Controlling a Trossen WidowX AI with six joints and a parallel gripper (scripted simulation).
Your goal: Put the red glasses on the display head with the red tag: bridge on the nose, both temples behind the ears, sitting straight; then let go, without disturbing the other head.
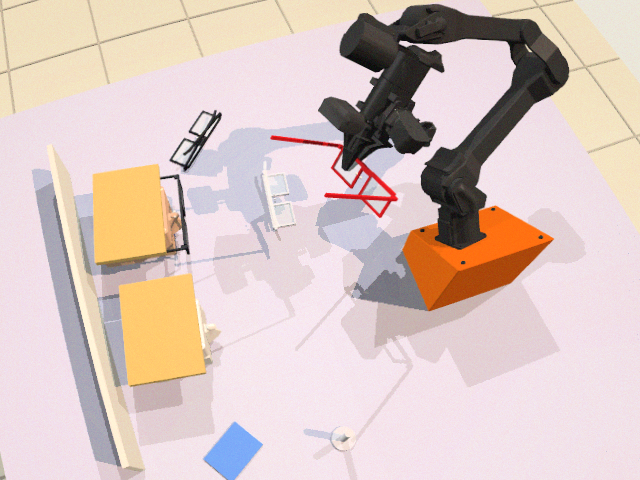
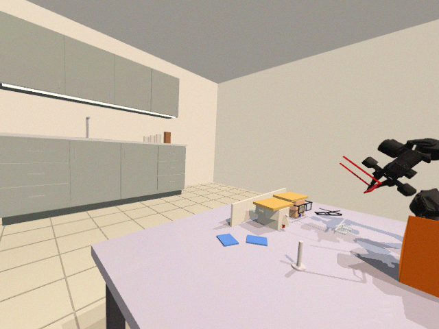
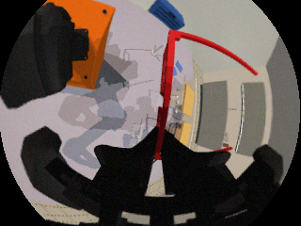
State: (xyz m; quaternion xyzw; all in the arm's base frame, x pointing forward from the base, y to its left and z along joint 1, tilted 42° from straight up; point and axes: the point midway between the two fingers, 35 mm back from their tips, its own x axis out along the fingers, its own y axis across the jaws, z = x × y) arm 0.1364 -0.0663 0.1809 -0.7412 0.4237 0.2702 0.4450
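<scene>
My gripper tip is 33 cm short of the display head, 6 cm to the right of it and 17 cm above it. Round my gripper tip: skin-coloured head 30 cm ahead, 15 cm to the right, 17 cm below; cream board 45 cm ahead, 7 cm to the right, 17 cm below; white peg 18 cm ahead, 34 cm to the left, 20 cm below.
</scene>
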